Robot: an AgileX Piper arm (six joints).
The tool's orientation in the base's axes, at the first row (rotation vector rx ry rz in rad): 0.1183, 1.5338, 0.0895
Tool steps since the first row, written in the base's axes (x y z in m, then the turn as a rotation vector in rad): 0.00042, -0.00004, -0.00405, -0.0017, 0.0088, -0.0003; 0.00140, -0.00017, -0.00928, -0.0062, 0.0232, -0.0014; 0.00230, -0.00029, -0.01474, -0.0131, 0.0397, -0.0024; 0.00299, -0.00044, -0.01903, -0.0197, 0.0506, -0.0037; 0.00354, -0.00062, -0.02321, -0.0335, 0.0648, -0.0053; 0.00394, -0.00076, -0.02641, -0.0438, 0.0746, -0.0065
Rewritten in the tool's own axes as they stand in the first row. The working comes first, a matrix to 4 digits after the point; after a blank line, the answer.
The tool's axes in the first row as the columns of a matrix, in the base's axes (used below as rounded here):
0.0356, 0.0161, 0.9992
0.1322, 0.9910, -0.0207
-0.9906, 0.1328, 0.0331

0.00402, -0.00057, 0.00029, 0.0014, 0.0087, -0.0019; 0.00922, -0.00138, 0.00110, 0.0042, 0.0227, -0.0067; 0.01464, -0.00221, 0.00182, 0.0072, 0.0388, -0.0140; 0.01890, -0.00292, 0.00237, 0.0097, 0.0493, -0.0209; 0.02304, -0.00364, 0.00278, 0.0126, 0.0630, -0.0350; 0.02620, -0.00420, 0.00308, 0.0147, 0.0724, -0.0455
